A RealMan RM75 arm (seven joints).
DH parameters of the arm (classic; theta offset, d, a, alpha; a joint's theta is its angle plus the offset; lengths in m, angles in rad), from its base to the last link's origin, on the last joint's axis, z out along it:
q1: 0 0.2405 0 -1.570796
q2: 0 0 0 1.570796
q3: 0 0.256 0 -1.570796
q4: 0 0 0 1.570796
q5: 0 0.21 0 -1.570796
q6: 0 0 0 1.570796
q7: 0 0.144 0 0
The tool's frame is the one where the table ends.
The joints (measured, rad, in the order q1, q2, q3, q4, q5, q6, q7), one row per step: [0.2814 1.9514 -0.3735 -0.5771 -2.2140 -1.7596 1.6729]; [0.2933 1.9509 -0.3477 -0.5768 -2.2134 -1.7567 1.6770]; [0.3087 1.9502 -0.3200 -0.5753 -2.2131 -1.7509 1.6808]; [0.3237 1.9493 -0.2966 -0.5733 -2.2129 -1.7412 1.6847]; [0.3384 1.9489 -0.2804 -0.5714 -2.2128 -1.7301 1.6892]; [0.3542 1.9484 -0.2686 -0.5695 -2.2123 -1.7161 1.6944]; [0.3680 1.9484 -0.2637 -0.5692 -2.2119 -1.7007 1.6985]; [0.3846 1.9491 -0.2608 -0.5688 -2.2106 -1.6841 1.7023]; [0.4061 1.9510 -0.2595 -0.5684 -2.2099 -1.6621 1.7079]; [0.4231 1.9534 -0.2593 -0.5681 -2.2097 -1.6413 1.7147]
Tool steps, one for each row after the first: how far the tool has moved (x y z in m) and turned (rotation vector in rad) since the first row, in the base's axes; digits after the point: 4 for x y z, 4 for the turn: [-0.0014 0.0053 0.0030 0.0236 0.0067 -0.0027]; [-0.0032 0.0120 0.0060 0.0496 0.0130 -0.0044]; [-0.0047 0.0186 0.0086 0.0733 0.0163 -0.0073]; [-0.0063 0.0251 0.0103 0.0907 0.0176 -0.0093]; [-0.0082 0.0320 0.0116 0.1058 0.0166 -0.0107]; [-0.0098 0.0383 0.0122 0.1163 0.0112 -0.0111]; [-0.0124 0.0457 0.0125 0.1264 0.0058 -0.0084]; [-0.0161 0.0550 0.0121 0.1363 -0.0013 -0.0049]; [-0.0189 0.0625 0.0113 0.1439 -0.0074 -0.0059]
